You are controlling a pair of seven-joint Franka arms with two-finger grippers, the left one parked.
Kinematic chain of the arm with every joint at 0, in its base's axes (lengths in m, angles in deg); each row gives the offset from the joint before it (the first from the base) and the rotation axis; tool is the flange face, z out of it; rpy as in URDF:
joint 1: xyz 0 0 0.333 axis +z
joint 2: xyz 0 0 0 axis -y
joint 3: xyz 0 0 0.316 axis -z
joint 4: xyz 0.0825 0 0 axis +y
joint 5: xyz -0.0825 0 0.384 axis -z
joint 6: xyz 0 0 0 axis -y
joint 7: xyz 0.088 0 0 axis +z
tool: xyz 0 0 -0.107 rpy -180 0 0
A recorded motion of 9 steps. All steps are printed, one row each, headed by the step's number.
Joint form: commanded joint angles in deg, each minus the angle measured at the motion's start. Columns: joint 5, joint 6, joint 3, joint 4, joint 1, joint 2, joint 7.
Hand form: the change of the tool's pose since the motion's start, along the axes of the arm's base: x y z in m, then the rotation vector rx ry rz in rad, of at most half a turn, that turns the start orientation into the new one. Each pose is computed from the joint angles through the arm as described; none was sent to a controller.
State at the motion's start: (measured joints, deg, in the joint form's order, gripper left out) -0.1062 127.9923 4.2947 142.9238 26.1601 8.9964 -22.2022
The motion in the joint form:
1: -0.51 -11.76 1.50 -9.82 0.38 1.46 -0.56
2: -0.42 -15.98 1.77 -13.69 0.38 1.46 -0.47
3: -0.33 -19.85 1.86 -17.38 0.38 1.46 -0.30
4: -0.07 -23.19 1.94 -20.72 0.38 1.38 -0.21
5: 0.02 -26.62 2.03 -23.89 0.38 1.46 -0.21
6: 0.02 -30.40 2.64 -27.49 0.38 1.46 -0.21
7: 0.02 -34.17 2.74 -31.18 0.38 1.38 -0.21
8: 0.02 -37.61 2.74 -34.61 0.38 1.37 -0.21
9: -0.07 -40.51 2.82 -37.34 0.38 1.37 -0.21
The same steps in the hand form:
1: 0.0265 0.0004 0.0691 0.0091 0.0133 -0.0329
2: 0.0347 0.0006 0.0938 0.0069 0.0190 -0.0344
3: 0.0409 0.0016 0.1179 0.0053 0.0217 -0.0318
4: 0.0458 0.0019 0.1397 0.0013 0.0216 -0.0295
5: 0.0485 0.0014 0.1615 -0.0008 0.0242 -0.0303
6: 0.0521 -0.0036 0.1858 -0.0001 0.0280 -0.0406
7: 0.0531 -0.0047 0.2102 -0.0009 0.0307 -0.0422
8: 0.0524 -0.0055 0.2336 -0.0010 0.0311 -0.0421
9: 0.0507 -0.0072 0.2520 -0.0003 0.0345 -0.0435

